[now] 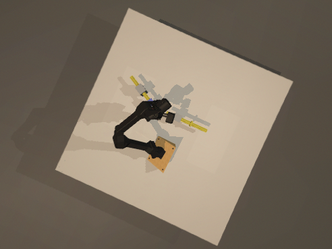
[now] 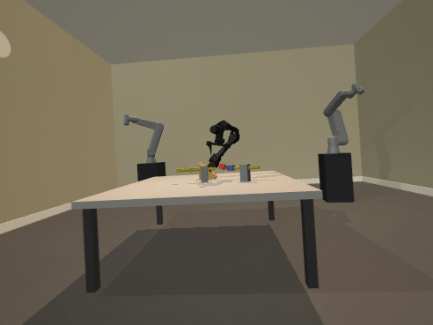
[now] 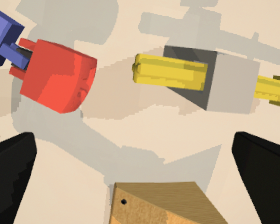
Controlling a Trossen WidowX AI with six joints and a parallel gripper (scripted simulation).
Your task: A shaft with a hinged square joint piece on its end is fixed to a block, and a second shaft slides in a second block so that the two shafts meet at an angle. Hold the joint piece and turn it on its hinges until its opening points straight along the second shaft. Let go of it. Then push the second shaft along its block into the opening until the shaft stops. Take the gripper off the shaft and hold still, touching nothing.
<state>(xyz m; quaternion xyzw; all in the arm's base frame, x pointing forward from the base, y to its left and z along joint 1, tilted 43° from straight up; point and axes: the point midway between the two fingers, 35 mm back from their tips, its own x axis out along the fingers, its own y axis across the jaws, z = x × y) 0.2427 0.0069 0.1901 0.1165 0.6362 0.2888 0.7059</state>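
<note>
Right now the red joint piece is 90 mm below my gripper tip, 40 mm to the left of it and 10 mm ahead of it.
</note>
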